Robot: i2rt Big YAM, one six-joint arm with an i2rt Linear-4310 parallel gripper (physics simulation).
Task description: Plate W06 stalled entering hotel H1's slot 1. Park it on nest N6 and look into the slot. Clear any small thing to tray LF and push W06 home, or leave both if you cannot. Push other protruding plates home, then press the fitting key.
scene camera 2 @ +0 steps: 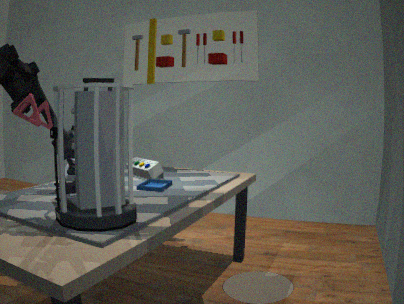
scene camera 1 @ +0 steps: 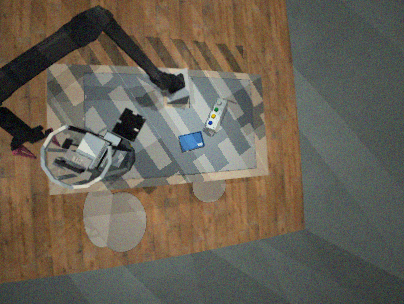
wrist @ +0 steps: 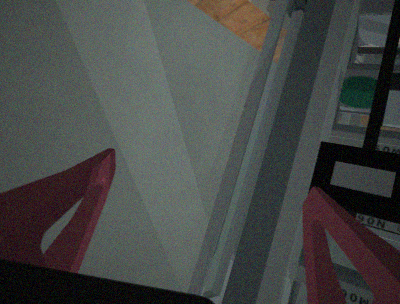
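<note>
My gripper's open and there's nothing held in it; you'd find the gripper in scene camera 1 and in the wrist view too. There's also a round plate rack that I can see.
</note>
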